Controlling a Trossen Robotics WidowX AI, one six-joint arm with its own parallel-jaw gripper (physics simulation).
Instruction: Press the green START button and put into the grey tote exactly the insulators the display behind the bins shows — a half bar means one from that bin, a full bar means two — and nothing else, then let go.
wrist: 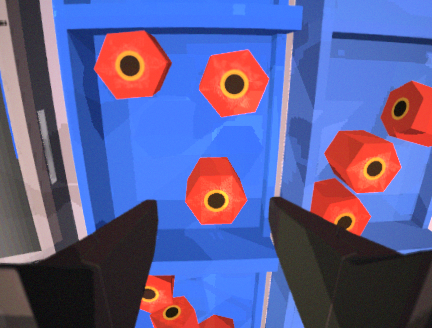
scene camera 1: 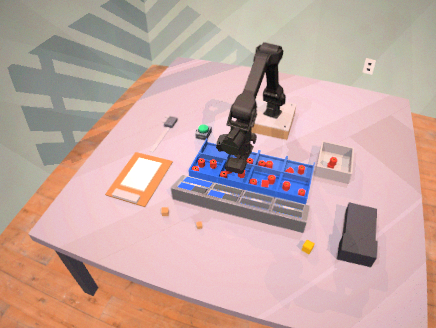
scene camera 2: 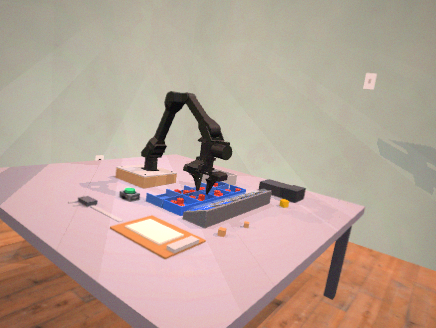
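Observation:
My gripper is partly open and empty, pointing down over the blue bins. In the wrist view, a red insulator stands between and beyond the fingertips; two more insulators share its bin. The grey tote holds at least one red insulator; its contents are hidden in scene camera 2. The green START button is beside the bins. The grey display shows blue in its two left windows; exact bar lengths are unclear.
Neighbouring bins hold more red insulators. Bin divider walls stand close around the fingers. A black block, a yellow cube, small orange cubes and an orange clipboard lie on the table.

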